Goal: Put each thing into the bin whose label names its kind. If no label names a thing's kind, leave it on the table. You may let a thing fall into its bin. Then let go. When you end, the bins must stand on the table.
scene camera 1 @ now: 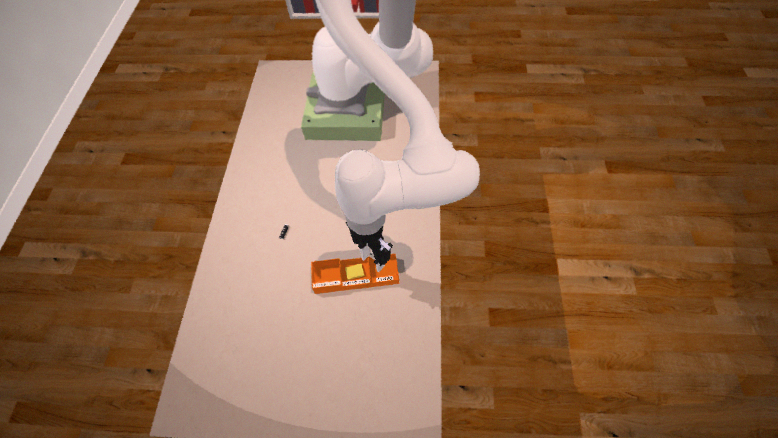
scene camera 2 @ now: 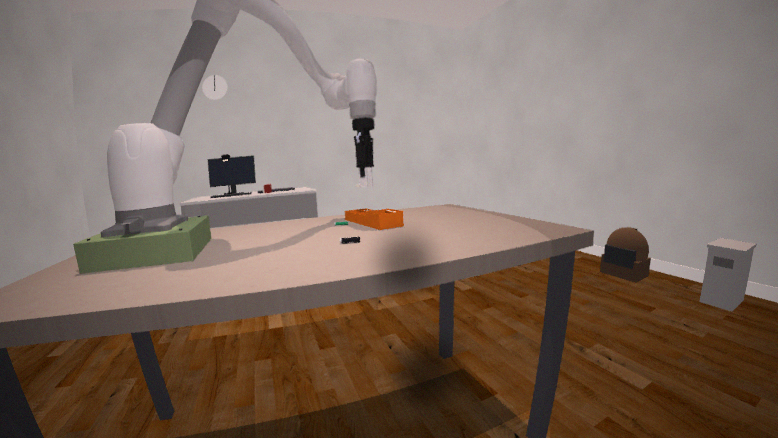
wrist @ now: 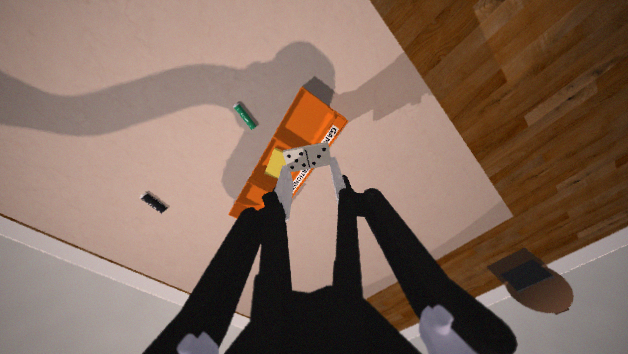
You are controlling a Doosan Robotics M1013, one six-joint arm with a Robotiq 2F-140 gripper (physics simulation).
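Frame: origin at the arm's base, x back, y up, z left, level; millimetres.
Where they show: gripper, fingertip midpoint: (scene camera 1: 373, 262) (scene camera 2: 366, 186) (wrist: 310, 171); arm's base, origin of the base link: (scene camera 1: 342, 97) (scene camera 2: 148, 227).
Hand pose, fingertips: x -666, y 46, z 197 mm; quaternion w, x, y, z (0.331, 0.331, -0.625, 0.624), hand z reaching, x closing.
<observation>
Things, the pixels of their centre, and the offset from my fingertips.
- pale domino, body centre: (wrist: 307, 157) dx +16, dy +3, dz +11 mm
- yellow block, body centre: (wrist: 279, 164) (scene camera 1: 354, 271) dx +12, dy -106, dz -66 mm
- green battery, body centre: (wrist: 245, 116) (scene camera 2: 341, 223) dx +105, dy -113, dz -44 mm
- black battery, body centre: (scene camera 2: 349, 240) (wrist: 153, 202) (scene camera 1: 284, 231) dx +133, dy -111, dz -312 mm
My gripper (scene camera 1: 372, 261) (scene camera 2: 365, 184) (wrist: 310, 171) is shut on a pale domino (wrist: 307, 156) with black dots and holds it high above the bins. Three joined orange bins (scene camera 1: 326, 272) (scene camera 2: 387, 219) (wrist: 305, 117) stand on the table. The end bin's label reads "GAM…" in the wrist view, its rest hidden by the domino; the middle label is partly covered. A yellow block (scene camera 1: 354, 271) (wrist: 274, 163) lies in the middle bin. A green battery (scene camera 2: 341, 223) (wrist: 245, 116) and a black battery (scene camera 1: 284, 231) (scene camera 2: 350, 239) (wrist: 154, 202) lie on the table.
The arm stands on a green base block (scene camera 1: 341, 132) (scene camera 2: 141, 253) at one end of the table (scene camera 1: 304, 353) (scene camera 2: 293, 291). A side desk (scene camera 2: 250, 209) with a monitor (scene camera 2: 231, 170) stands behind it, away from the table.
</observation>
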